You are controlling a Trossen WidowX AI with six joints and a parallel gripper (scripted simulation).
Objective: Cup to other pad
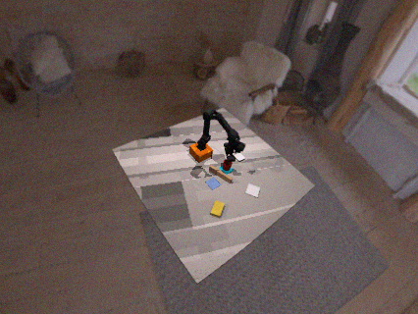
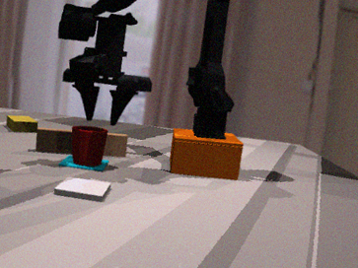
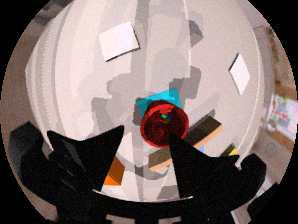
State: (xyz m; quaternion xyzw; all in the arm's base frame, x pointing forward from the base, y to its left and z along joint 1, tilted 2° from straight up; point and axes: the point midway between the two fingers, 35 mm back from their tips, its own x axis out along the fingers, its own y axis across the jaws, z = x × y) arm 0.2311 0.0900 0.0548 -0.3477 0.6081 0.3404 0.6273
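The cyan pad lies 30 mm ahead of my gripper tip, 20 mm to the right of it and 100 mm below it. The rest, counted from my gripper tip: yellow block 280 mm ahead, 340 mm to the right, 80 mm below; then wooden bar 50 mm ahead, 110 mm to the right, 80 mm below.
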